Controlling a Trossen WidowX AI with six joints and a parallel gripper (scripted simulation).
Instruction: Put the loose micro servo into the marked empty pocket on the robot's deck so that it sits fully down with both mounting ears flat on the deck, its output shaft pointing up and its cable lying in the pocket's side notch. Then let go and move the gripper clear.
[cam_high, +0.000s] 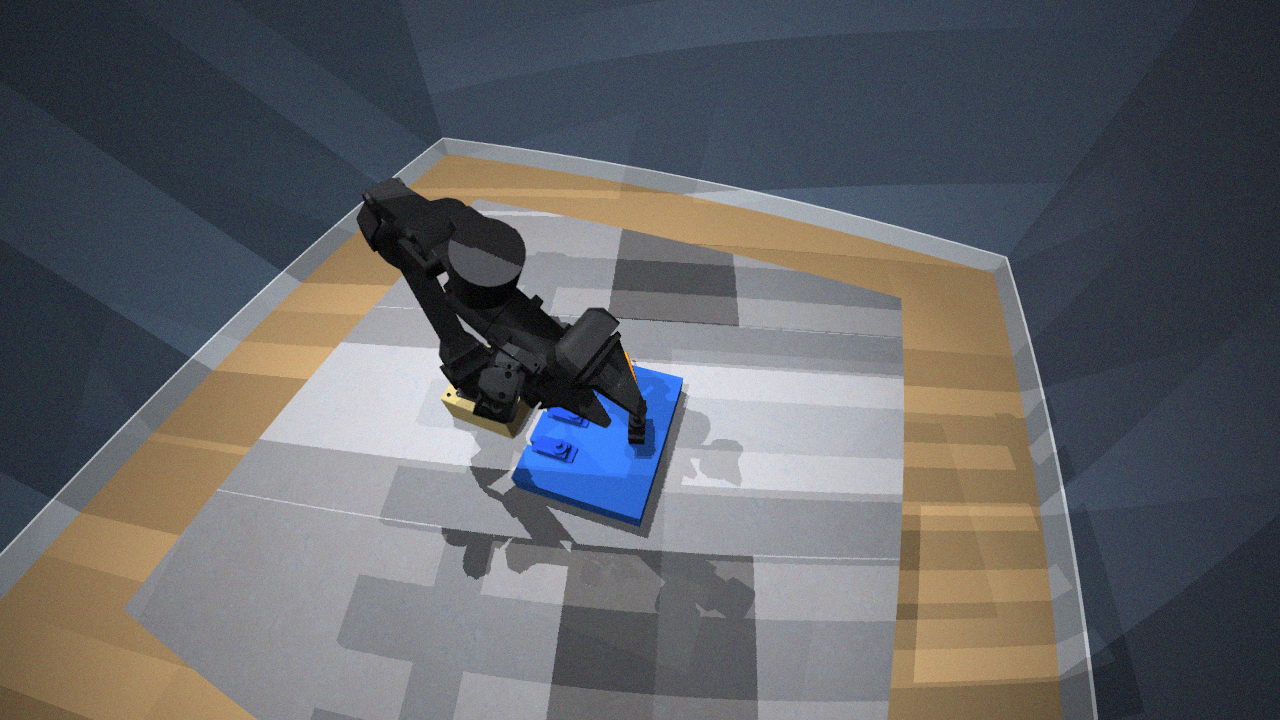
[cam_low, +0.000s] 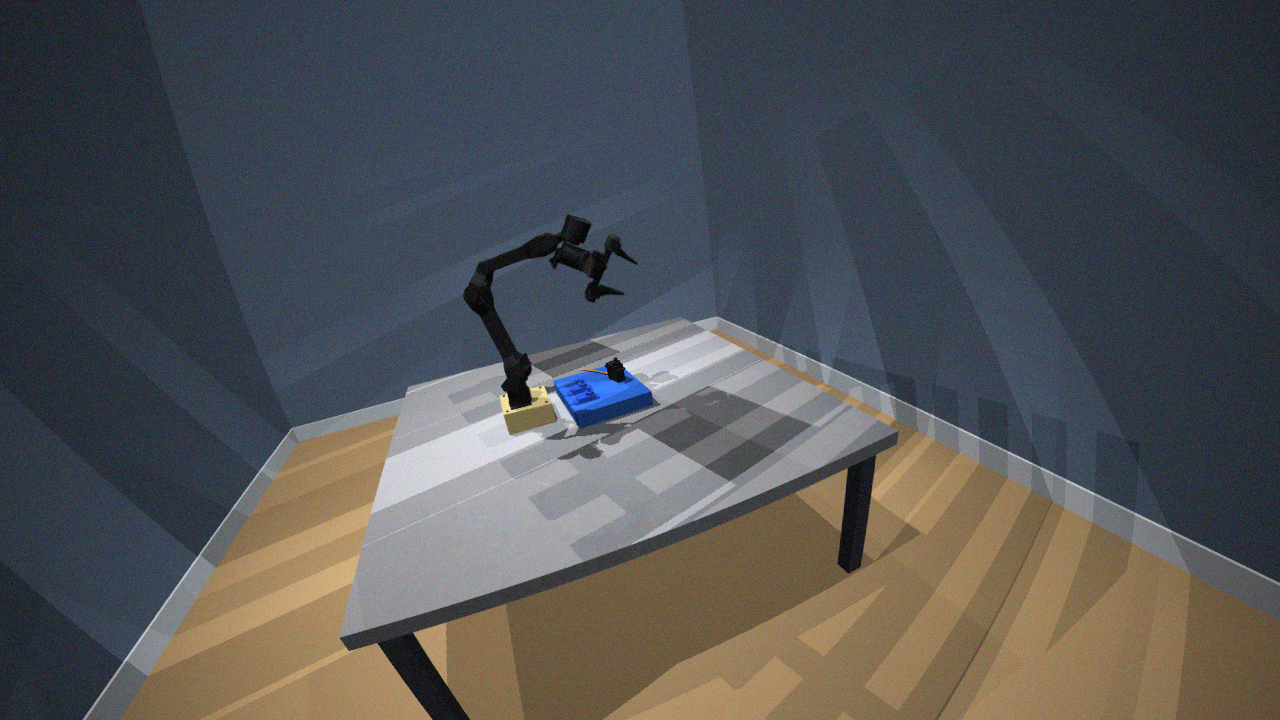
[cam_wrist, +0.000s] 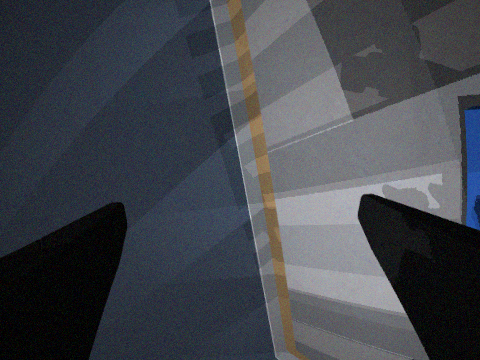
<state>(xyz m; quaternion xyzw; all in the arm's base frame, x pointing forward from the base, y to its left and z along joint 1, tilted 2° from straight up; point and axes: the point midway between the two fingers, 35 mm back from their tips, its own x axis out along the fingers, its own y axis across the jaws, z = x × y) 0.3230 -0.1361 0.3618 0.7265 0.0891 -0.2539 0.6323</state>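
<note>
Right now the blue deck is 380 mm below my gripper tip, 160 mm to the left of it and 60 mm behind it.
</note>
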